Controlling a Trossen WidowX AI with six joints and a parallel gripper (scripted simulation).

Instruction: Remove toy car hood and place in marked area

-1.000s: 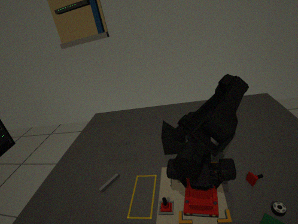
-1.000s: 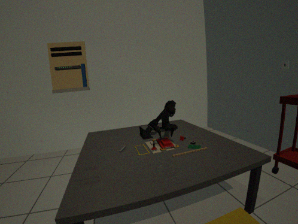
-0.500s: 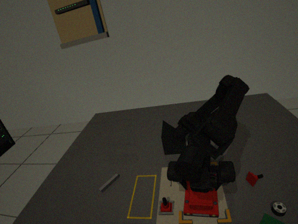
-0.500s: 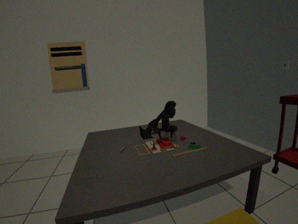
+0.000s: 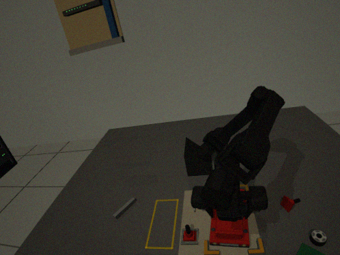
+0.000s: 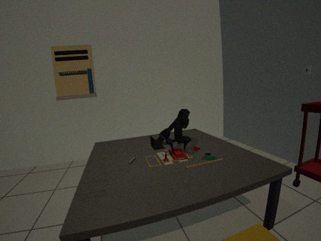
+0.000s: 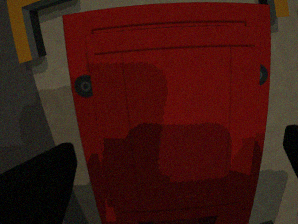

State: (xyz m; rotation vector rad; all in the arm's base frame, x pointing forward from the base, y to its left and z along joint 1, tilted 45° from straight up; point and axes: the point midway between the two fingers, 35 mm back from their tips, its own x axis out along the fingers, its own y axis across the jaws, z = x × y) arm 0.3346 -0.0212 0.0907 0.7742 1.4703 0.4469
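The red hood lies 2 cm below my gripper tip. The rest, counted from my gripper tip: black-and-white wheel 23 cm to the left, 7 cm ahead, 5 cm below; then long wooden stick 20 cm ahead, 11 cm to the left, 5 cm below; then green plate 19 cm to the left, 13 cm ahead, 6 cm below.
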